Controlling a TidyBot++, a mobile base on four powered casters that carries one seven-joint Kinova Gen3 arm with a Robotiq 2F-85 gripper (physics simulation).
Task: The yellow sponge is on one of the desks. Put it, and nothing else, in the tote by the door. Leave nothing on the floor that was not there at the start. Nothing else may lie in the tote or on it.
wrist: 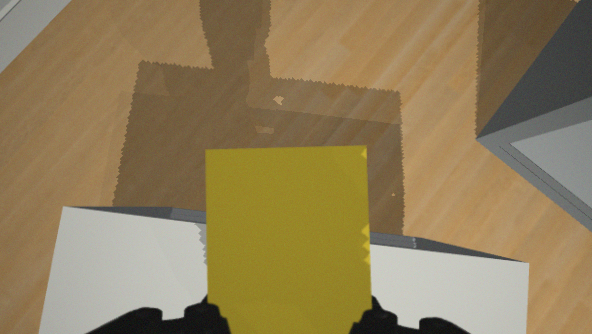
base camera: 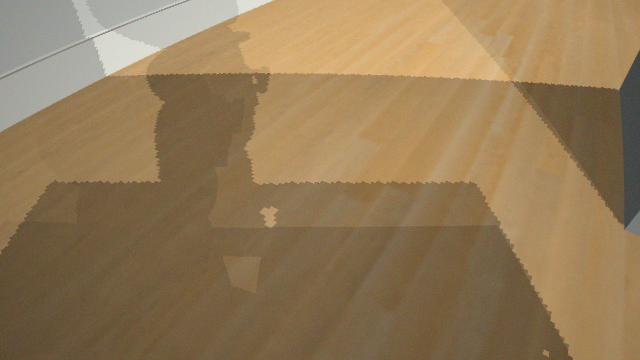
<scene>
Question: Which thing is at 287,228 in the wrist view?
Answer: A yellow sponge.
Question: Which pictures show the gripper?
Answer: The wrist view only.
</scene>
